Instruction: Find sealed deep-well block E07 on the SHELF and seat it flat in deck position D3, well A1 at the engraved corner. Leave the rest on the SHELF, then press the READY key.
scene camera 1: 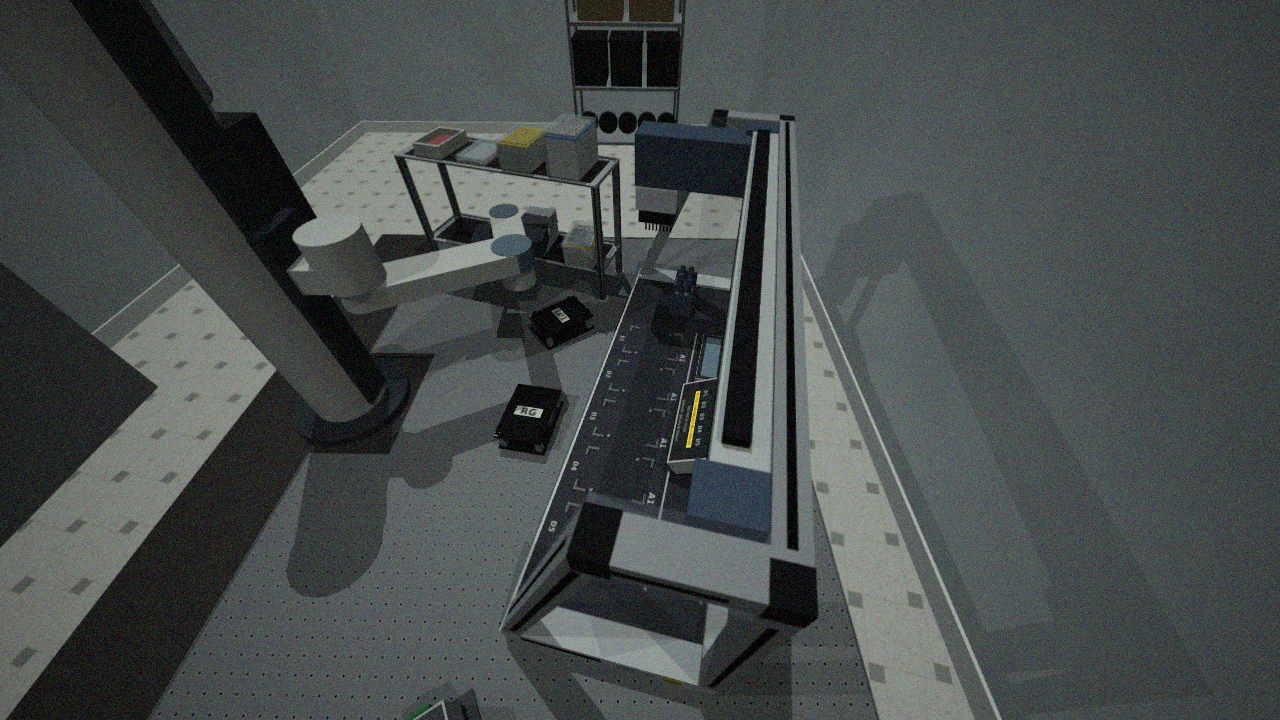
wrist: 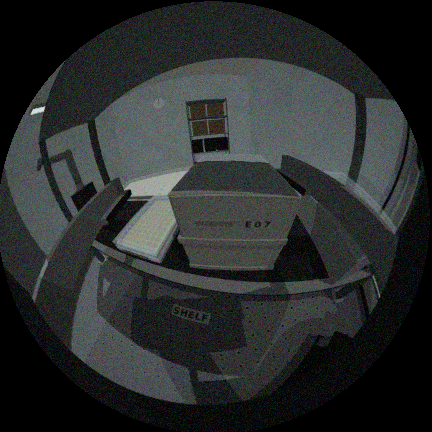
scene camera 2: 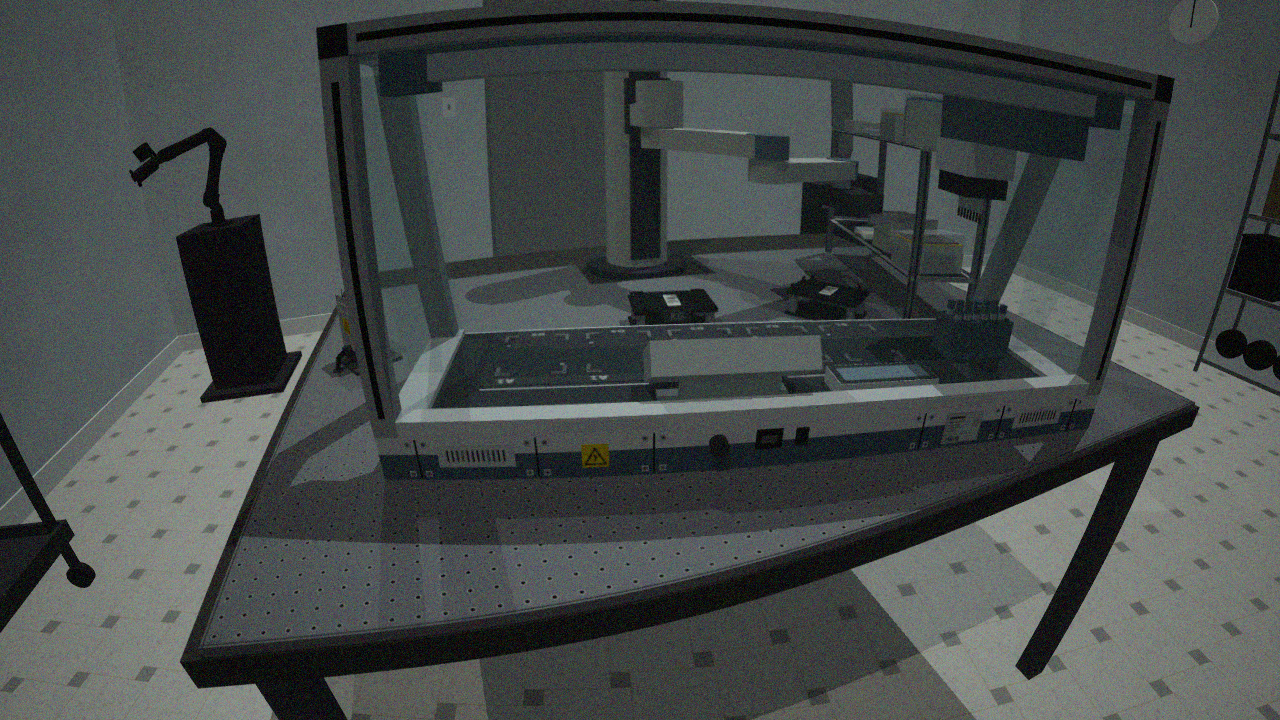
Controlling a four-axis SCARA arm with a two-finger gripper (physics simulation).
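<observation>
Sealed block E07 (wrist: 232, 212) is a pale, tall box with a dark flat top and a stepped base. It stands upright on the lower shelf (wrist: 215, 281), behind the SHELF label (wrist: 191, 314). My gripper (wrist: 200, 167) is open and empty, with one finger towards each side of the block; their exact distance from it is hard to judge. In scene camera 1 the arm (scene camera 1: 447, 273) reaches to the rack, and the fingers are hidden. Deck position D3 (scene camera 1: 631, 413) bears no labware. The READY key cannot be made out.
A low pale plate (wrist: 150, 227) lies left of E07; a clear box (wrist: 337, 240) stands right, close to the right finger. Rack posts (wrist: 359, 140) and an upper shelf frame the space. Black nests RG (scene camera 1: 529, 416) and LP1 (scene camera 1: 561, 318) stand between arm and deck.
</observation>
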